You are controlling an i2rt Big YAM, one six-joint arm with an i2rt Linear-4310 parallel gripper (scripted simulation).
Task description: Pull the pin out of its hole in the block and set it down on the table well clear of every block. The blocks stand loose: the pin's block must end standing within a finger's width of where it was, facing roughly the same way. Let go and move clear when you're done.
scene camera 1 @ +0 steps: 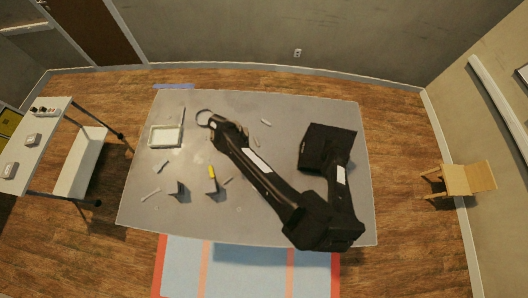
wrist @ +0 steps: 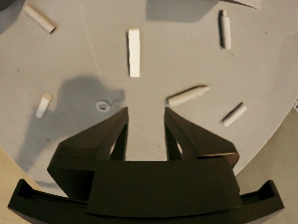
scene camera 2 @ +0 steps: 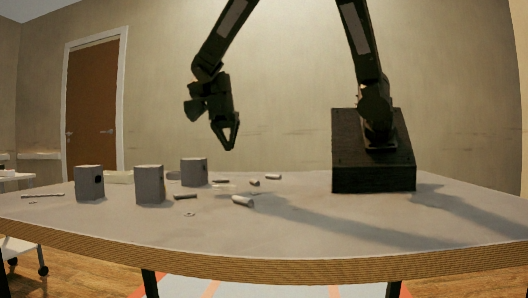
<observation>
I see my gripper point(scene camera 2: 229, 150), a grey block point(scene camera 2: 193, 173), a grey block point(scene camera 2: 149, 184) and a grey block point(scene camera 2: 89, 181).
My gripper shows as well in the wrist view point(wrist: 146, 113).
</observation>
